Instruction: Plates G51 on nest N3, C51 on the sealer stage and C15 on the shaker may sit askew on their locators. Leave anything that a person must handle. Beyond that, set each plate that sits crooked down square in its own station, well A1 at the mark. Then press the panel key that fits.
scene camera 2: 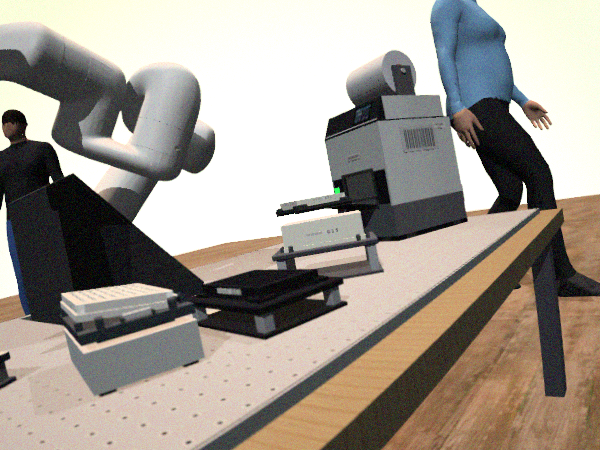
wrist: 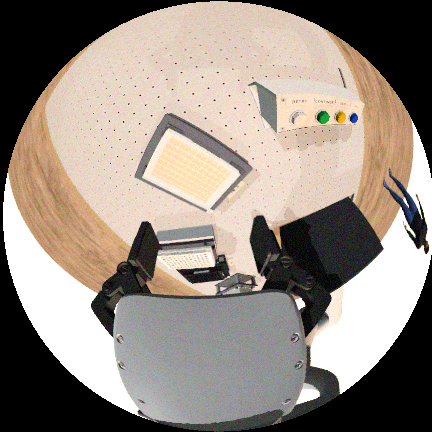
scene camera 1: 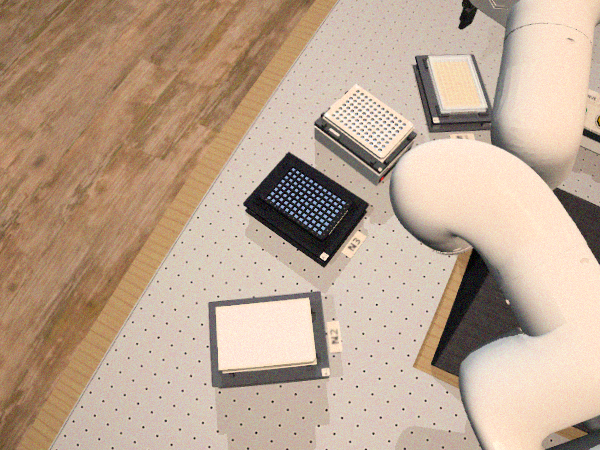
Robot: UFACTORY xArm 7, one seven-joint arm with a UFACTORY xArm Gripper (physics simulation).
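Observation:
G51, a black plate with blue wells (scene camera 1: 307, 200) (scene camera 2: 262, 284), lies on black nest N3 (scene camera 1: 258, 206) (scene camera 2: 327, 287); it looks roughly in line. C15, a white plate (scene camera 1: 370, 120) (scene camera 2: 120, 297) (wrist: 187, 259), is on the shaker (scene camera 1: 345, 152) (scene camera 2: 150, 357); in scene camera 2 its lower edge looks slanted against the locators. C51, a thin pale plate (scene camera 2: 310, 201), is on the sealer stage (scene camera 2: 361, 201); its seating is too small to tell. The panel (wrist: 286, 112) has white, green, yellow and blue keys. My gripper (wrist: 201, 230) is open and empty, high above the bench.
A cream plate (scene camera 1: 457, 82) (wrist: 192, 170) is on nest N1. White plate G15 (scene camera 1: 265, 335) (scene camera 2: 322, 232) is on N2. The sealer (scene camera 2: 420, 170) stands behind it. A person in blue (scene camera 2: 475, 55) stands beside the sealer, another in black (scene camera 2: 30, 165) at the left. A dark pedestal (wrist: 330, 245) stands nearby.

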